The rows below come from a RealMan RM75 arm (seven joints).
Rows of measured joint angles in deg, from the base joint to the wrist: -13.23 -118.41 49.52 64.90 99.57 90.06 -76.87; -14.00 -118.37 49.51 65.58 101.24 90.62 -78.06; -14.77 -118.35 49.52 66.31 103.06 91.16 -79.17; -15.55 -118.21 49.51 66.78 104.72 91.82 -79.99; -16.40 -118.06 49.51 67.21 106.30 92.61 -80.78; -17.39 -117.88 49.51 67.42 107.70 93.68 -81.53; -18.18 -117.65 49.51 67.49 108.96 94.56 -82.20; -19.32 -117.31 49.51 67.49 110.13 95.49 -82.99; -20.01 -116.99 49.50 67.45 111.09 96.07 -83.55; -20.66 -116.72 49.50 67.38 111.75 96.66 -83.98; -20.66 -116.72 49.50 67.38 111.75 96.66 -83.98; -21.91 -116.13 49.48 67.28 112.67 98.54 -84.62
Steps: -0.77 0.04 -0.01 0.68 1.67 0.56 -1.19; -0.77 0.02 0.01 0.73 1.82 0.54 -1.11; -0.78 0.14 -0.01 0.47 1.66 0.66 -0.82; -0.85 0.15 0.00 0.43 1.58 0.79 -0.79; -0.99 0.18 0.00 0.21 1.40 1.07 -0.75; -0.79 0.23 0.00 0.07 1.26 0.88 -0.67; -1.14 0.34 0.00 0.00 1.17 0.93 -0.79; -0.69 0.32 -0.01 -0.04 0.96 0.58 -0.56; -0.65 0.27 0.00 -0.07 0.66 0.59 -0.43; 0.00 0.00 0.00 0.00 0.00 0.00 0.00; -1.25 0.59 -0.02 -0.10 0.92 1.88 -0.64
